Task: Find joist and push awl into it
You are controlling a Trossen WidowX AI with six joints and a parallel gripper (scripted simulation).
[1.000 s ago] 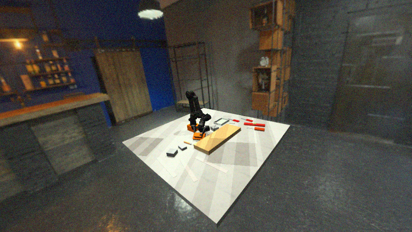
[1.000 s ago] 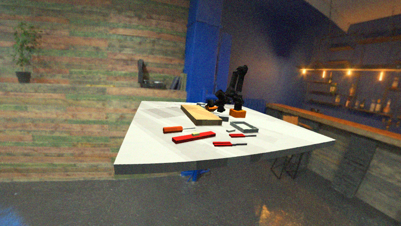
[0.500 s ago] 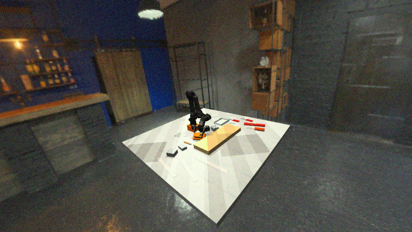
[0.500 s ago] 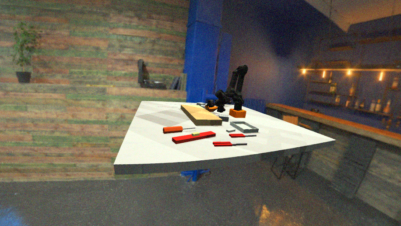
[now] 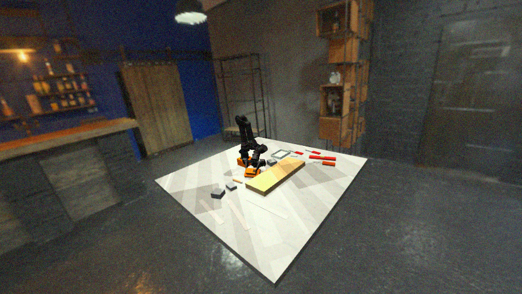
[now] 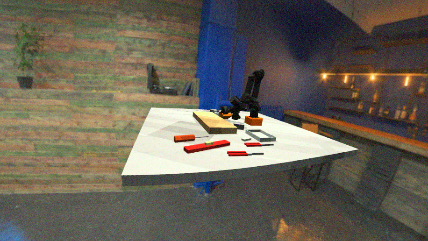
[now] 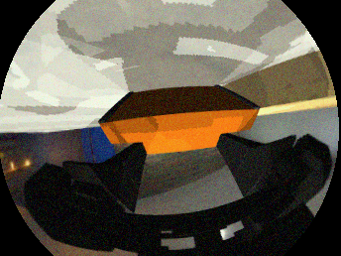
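Right now the orange stud finder is 1 cm below my gripper tip and 1 cm ahead of it. The rest, counted from my gripper tip: grey tray (46 cm to the left, 5 cm below, 3 cm ahead); then awl (10 cm to the right, 6 cm below, 4 cm behind); then red level (51 cm to the left, 42 cm ahead, 5 cm below).
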